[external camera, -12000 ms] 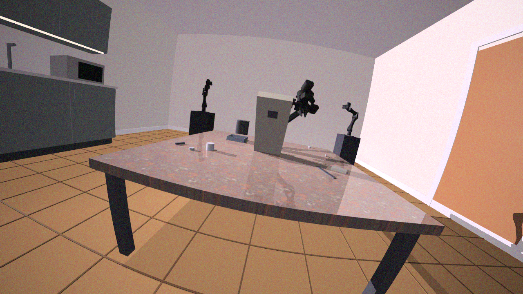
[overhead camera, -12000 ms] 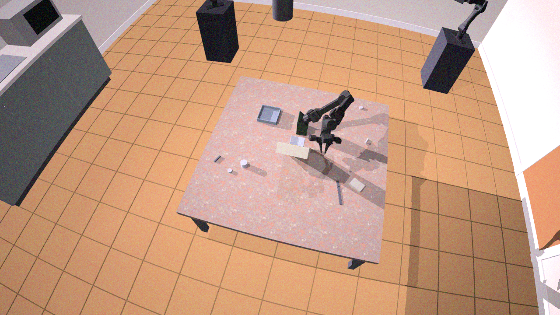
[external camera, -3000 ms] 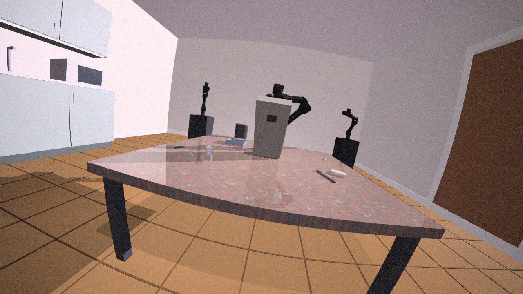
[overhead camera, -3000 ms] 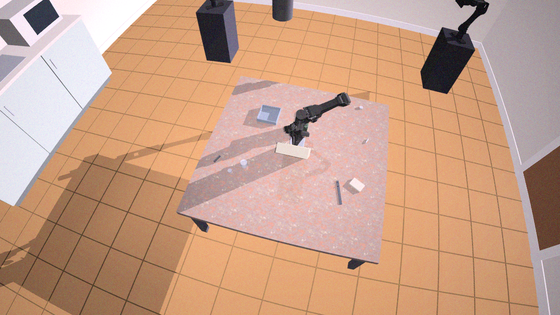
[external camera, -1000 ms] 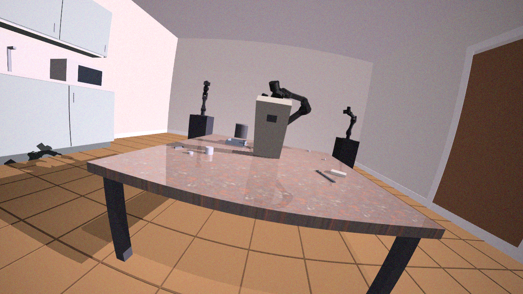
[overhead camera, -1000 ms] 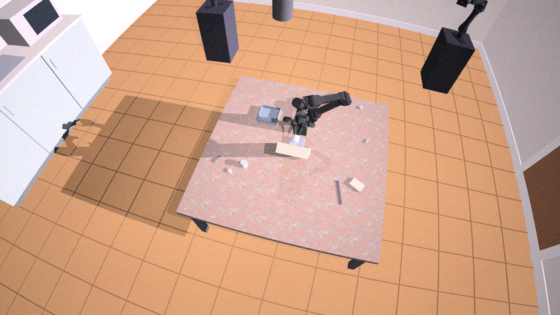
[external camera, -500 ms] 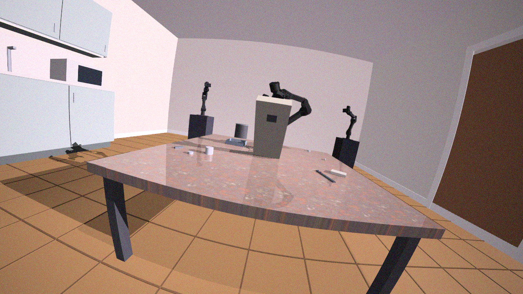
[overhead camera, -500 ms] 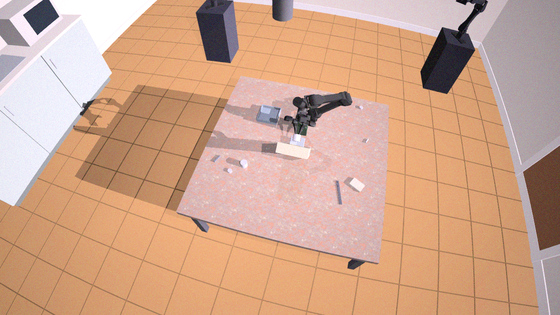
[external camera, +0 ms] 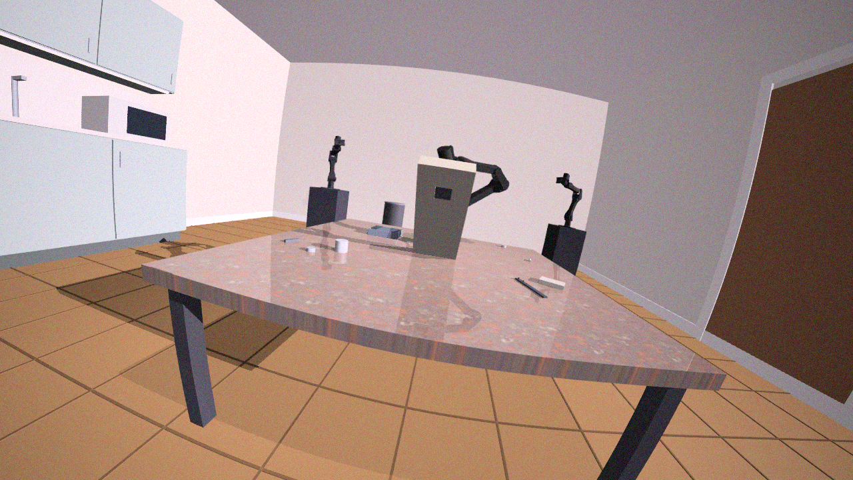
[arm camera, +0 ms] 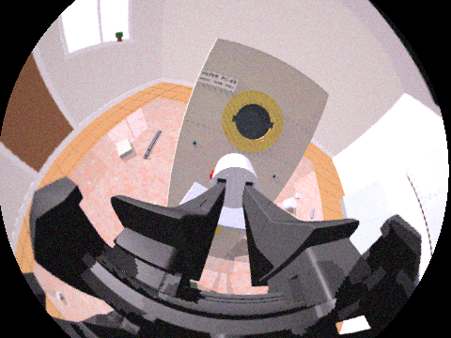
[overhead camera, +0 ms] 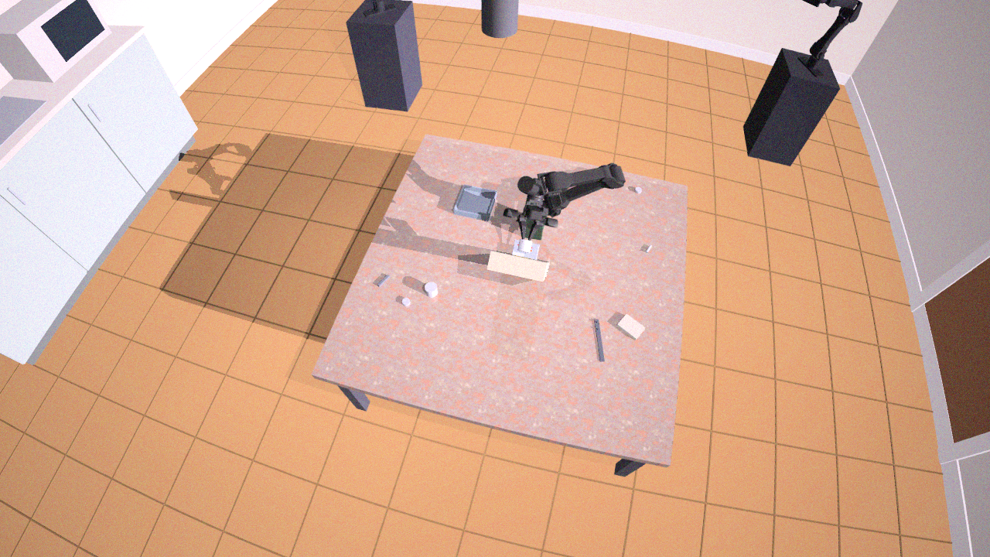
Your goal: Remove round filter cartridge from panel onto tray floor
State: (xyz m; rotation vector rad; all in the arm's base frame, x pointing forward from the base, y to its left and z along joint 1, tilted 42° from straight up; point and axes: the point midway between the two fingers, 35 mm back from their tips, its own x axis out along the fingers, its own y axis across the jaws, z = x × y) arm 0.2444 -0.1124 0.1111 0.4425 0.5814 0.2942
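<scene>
My gripper tip is 10 mm short of the white round filter cartridge and 10 mm above it. From my gripper tip the other things lie so: beige block 110 mm ahead, 440 mm to the left, 250 mm below; grey-blue tray 340 mm behind, 270 mm to the right, 250 mm below.
</scene>
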